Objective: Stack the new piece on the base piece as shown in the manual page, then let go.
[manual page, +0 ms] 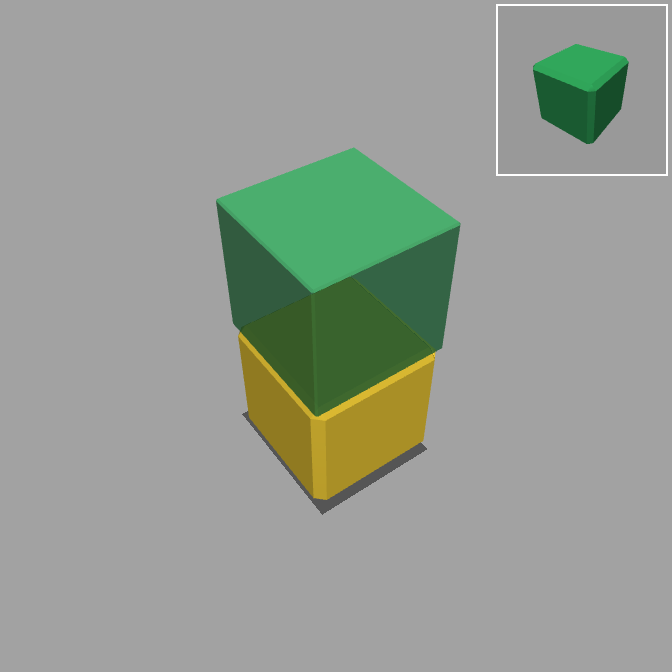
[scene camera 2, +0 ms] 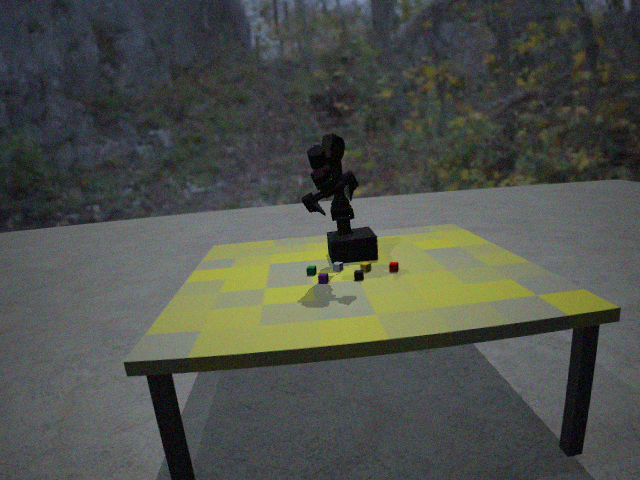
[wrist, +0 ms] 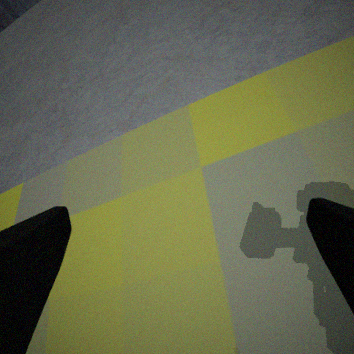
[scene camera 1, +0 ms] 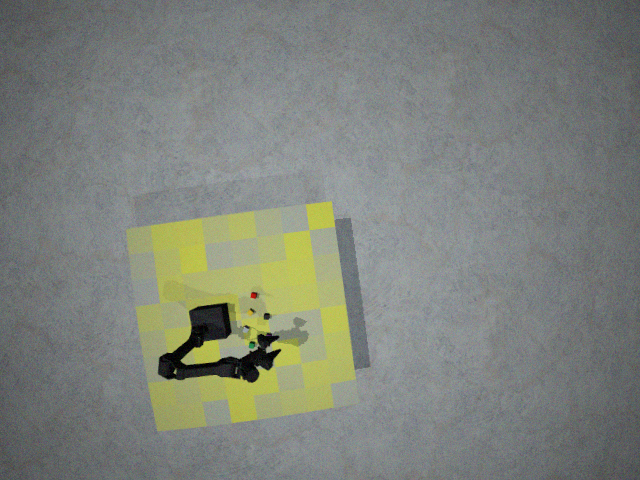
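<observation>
Several small cubes lie apart on the table, none stacked: a red cube, a yellow-orange cube, a black cube, a pale grey cube, a green cube and a purple cube, which the gripper mostly hides in scene camera 1. I cannot tell which are the new piece and the base piece. My gripper is open and empty, high above the table; no cube shows in the wrist view.
The table has a yellow and grey patchwork top. The black arm base stands behind the cubes in scene camera 2. The arm's shadow falls on the table top. The far table edge shows in the wrist view.
</observation>
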